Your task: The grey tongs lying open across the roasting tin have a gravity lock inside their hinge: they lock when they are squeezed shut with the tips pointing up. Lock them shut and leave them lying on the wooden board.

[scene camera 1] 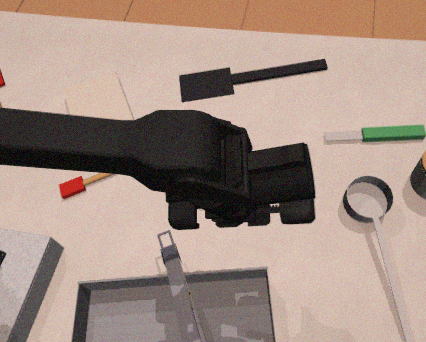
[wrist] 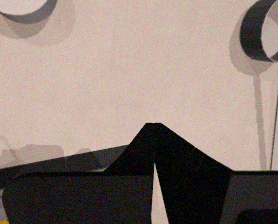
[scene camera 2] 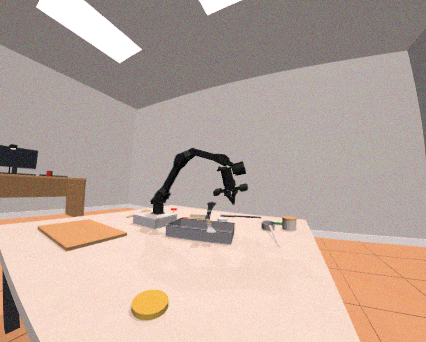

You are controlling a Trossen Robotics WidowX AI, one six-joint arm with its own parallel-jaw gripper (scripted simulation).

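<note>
My gripper shut, holding nothing, visible in the wrist view too. Also here: yellow disc, white block, grey roasting tin, wooden board.
</note>
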